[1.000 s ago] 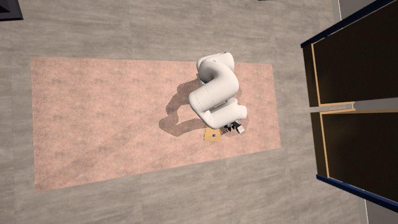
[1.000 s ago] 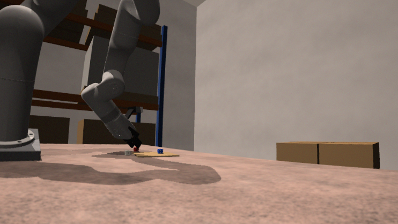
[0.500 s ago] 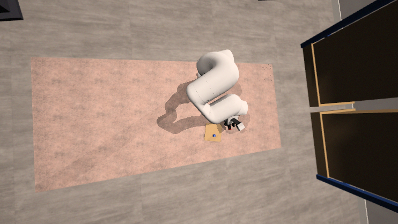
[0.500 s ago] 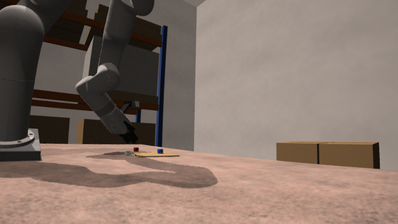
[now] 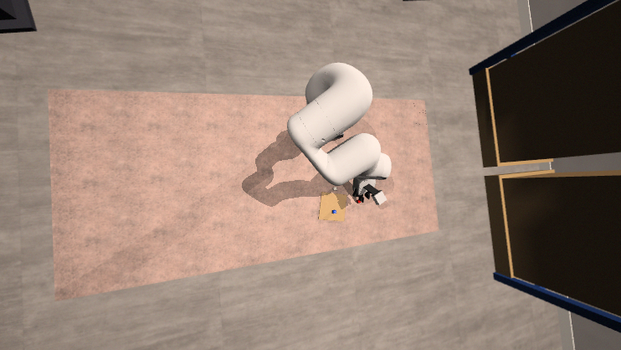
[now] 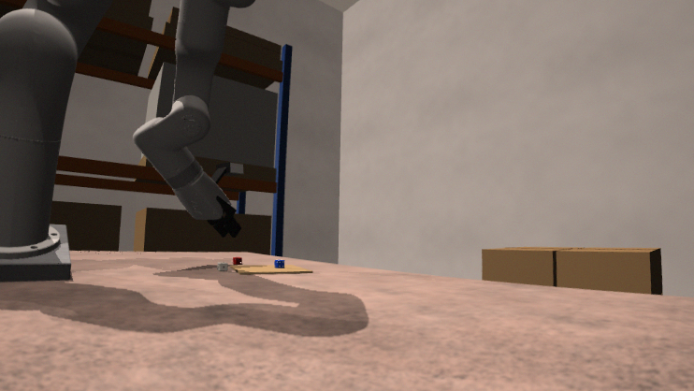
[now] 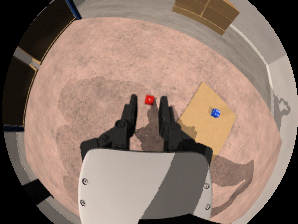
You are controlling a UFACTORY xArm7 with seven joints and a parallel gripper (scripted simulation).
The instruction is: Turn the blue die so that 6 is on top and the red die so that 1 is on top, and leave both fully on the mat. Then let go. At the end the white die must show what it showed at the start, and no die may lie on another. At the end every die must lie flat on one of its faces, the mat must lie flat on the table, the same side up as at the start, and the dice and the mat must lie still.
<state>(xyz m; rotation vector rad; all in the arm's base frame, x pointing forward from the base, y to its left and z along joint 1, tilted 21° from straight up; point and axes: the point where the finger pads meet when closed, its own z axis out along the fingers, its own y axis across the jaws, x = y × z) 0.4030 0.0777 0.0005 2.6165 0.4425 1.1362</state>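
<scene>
Now: the red die 8 cm below my hand and 3 cm ahead of it. Also, from my hand: tan mat (14 cm to the right, 9 cm below, 2 cm ahead); blue die (15 cm to the right, 8 cm below, 4 cm ahead); white die (11 cm to the right, 8 cm below, 7 cm behind).
</scene>
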